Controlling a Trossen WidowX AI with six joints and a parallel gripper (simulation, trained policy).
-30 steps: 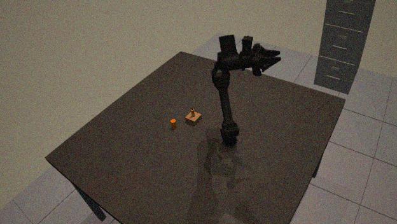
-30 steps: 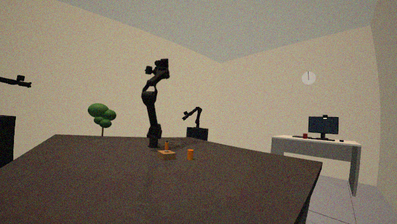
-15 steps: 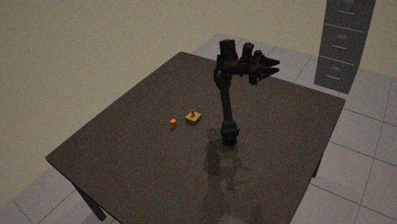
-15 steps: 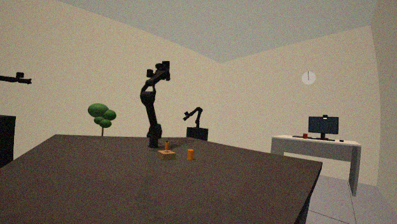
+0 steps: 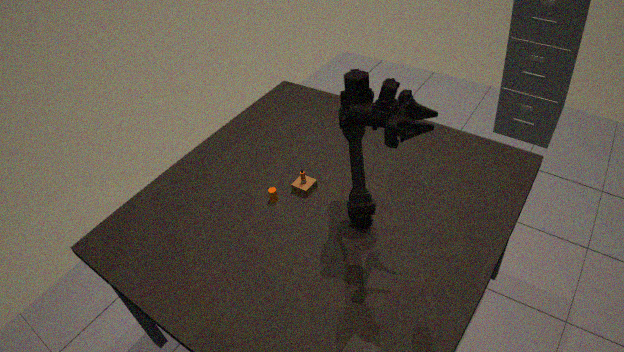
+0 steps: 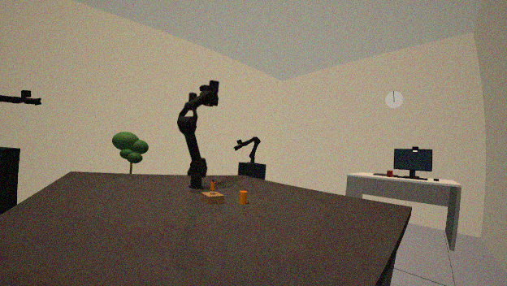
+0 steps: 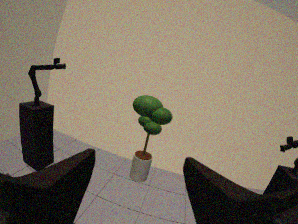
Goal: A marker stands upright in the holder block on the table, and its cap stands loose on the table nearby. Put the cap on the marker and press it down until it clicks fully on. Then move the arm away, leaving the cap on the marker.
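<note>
My gripper tip is now 57 cm short of the orange cap, 49 cm above it and 2 cm to the right of it. Also, from my gripper tip: orange marker 51 cm ahead, 45 cm below, 8 cm to the right; then tan holder block 51 cm ahead, 50 cm below, 8 cm to the right.
</note>
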